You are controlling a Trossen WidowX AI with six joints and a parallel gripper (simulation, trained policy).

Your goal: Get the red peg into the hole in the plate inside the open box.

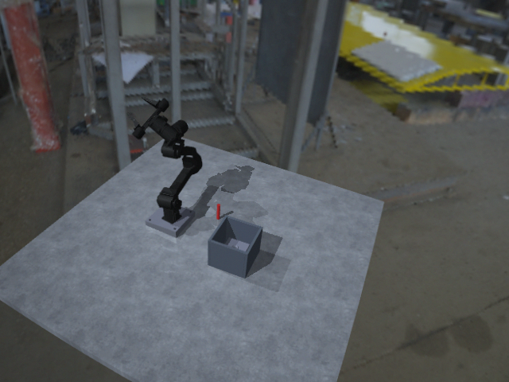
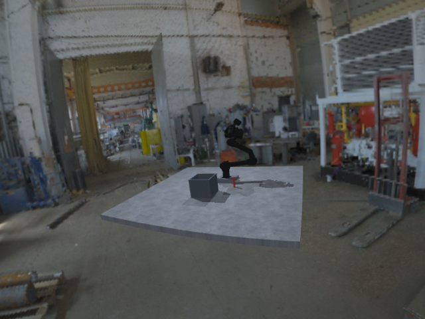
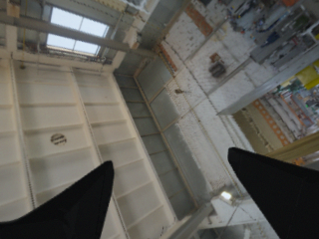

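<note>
Now: the red peg 340 mm ahead of my gripper tip, 110 mm to the left of it and 450 mm below it. Round my gripper tip: light grey plate 530 mm ahead, 40 mm to the right, 440 mm below.
</note>
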